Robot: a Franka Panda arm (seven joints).
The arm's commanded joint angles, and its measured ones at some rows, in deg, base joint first. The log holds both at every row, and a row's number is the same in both.
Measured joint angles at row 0:
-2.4 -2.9 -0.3 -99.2 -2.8 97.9 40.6
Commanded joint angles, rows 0 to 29:
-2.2 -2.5 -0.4 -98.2 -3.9 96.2 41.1
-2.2 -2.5 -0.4 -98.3 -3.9 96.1 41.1
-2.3 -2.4 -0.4 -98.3 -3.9 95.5 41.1
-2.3 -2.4 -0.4 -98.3 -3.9 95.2 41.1
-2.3 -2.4 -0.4 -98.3 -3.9 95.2 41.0
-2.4 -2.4 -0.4 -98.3 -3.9 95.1 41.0
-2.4 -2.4 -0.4 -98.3 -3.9 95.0 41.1
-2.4 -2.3 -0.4 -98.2 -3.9 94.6 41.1
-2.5 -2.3 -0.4 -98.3 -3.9 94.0 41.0
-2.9 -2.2 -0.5 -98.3 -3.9 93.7 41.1
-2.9 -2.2 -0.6 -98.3 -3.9 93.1 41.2
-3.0 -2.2 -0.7 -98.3 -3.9 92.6 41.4
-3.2 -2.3 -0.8 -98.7 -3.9 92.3 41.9
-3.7 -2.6 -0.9 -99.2 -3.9 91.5 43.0
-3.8 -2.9 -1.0 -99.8 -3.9 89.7 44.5
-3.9 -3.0 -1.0 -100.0 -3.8 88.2 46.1
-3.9 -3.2 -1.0 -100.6 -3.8 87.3 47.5
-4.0 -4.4 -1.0 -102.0 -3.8 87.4 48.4
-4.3 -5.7 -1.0 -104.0 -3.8 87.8 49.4
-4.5 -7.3 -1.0 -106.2 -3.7 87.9 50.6
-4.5 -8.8 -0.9 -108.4 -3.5 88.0 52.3
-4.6 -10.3 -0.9 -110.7 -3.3 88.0 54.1
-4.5 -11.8 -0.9 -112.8 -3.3 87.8 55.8
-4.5 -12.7 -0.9 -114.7 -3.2 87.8 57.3
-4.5 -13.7 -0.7 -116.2 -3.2 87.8 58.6
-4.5 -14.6 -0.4 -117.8 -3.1 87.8 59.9
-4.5 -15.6 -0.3 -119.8 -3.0 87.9 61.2
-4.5 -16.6 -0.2 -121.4 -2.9 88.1 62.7
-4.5 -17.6 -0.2 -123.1 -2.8 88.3 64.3
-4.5 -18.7 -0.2 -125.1 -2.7 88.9 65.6
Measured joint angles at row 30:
-4.2 -14.3 -0.9 -118.8 -2.8 88.0 61.0
